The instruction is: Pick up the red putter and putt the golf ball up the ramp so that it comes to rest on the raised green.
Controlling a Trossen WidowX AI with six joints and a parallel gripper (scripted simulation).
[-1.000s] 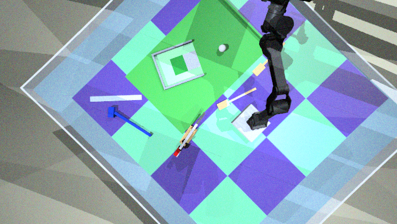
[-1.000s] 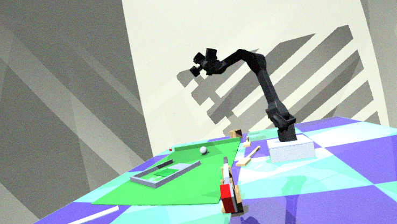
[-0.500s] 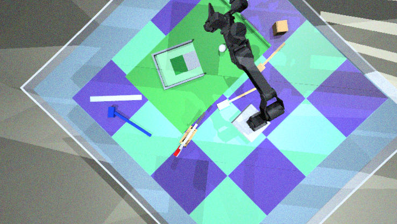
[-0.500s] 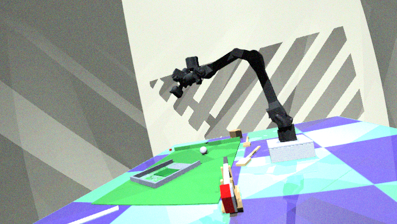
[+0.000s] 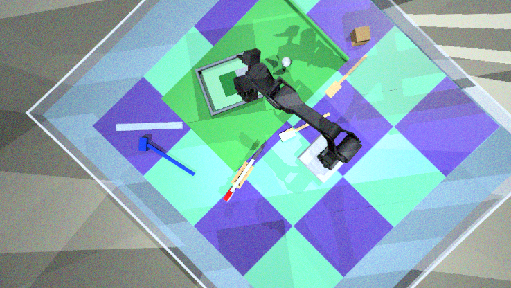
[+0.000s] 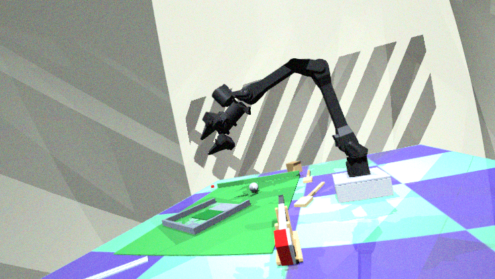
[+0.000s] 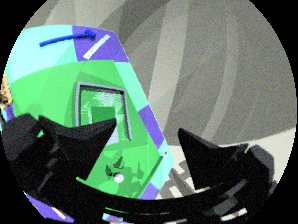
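Now: the red putter 340 mm behind my gripper tip, 230 mm to the left of it and 190 mm below it. Also, from my gripper tip: golf ball 50 mm behind, 220 mm to the right, 230 mm below; low dark wall 30 mm ahead, 410 mm to the right, 240 mm below; wooden stand 350 mm behind, 250 mm to the left, 220 mm below.
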